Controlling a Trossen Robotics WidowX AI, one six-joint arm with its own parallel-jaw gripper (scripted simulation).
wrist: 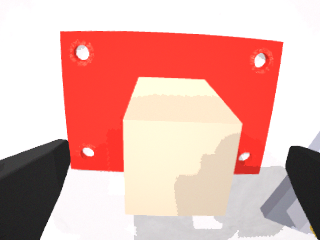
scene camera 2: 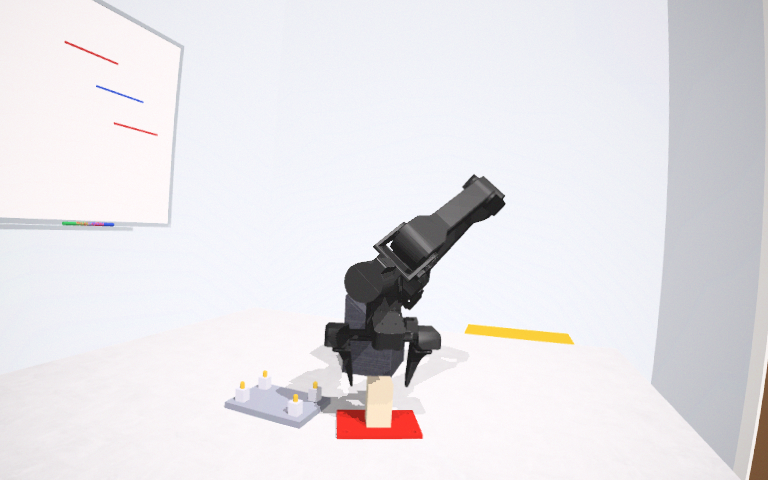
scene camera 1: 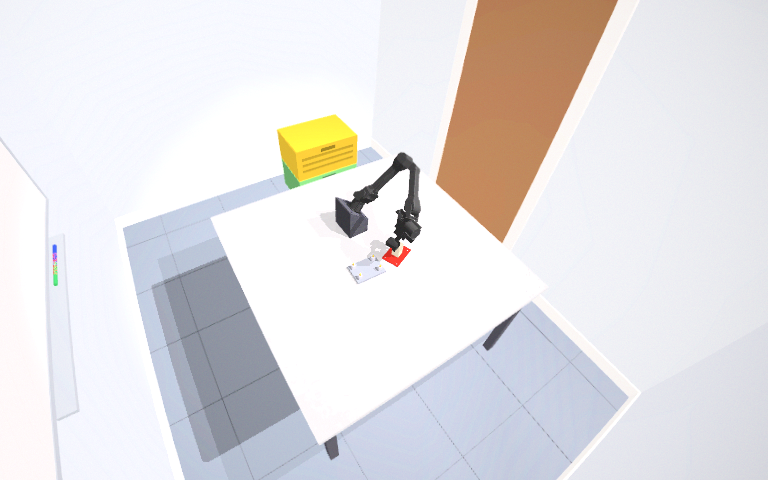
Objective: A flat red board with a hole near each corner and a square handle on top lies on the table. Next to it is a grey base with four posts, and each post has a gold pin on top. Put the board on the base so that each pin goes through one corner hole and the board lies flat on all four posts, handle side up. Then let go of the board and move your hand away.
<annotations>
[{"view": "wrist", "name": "my gripper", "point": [181, 154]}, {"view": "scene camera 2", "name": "my gripper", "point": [379, 386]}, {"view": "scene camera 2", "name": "grey base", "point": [272, 405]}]
</annotations>
